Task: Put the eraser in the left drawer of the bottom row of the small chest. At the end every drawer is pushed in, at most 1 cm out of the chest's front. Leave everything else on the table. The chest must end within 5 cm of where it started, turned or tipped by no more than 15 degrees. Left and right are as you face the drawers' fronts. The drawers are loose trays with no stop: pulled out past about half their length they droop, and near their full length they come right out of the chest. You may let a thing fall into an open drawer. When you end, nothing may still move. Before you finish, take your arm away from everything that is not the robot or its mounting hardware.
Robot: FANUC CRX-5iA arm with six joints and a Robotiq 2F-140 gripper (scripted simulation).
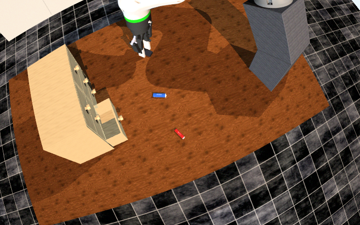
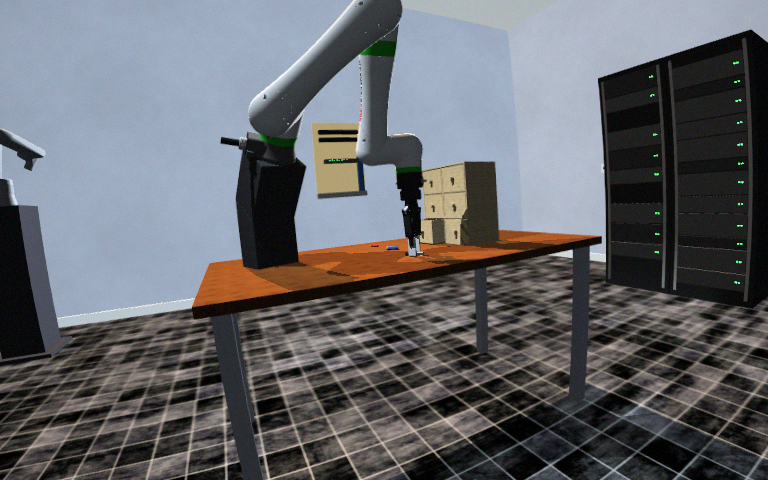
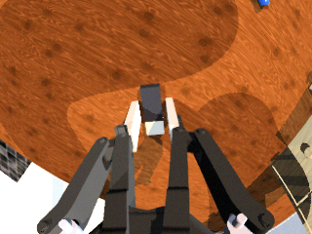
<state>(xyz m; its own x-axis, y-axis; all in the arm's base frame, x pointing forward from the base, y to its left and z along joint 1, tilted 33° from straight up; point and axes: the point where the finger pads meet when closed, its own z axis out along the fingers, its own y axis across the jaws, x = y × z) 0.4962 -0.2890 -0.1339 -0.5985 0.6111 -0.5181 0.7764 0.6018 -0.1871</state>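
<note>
My gripper is now 3 cm above the eraser. The rest, counted from my hand: red cylinder (37 cm to the left, 3 cm below, 1 cm ahead); then blue item (21 cm to the left, 3 cm below, 2 cm ahead).
</note>
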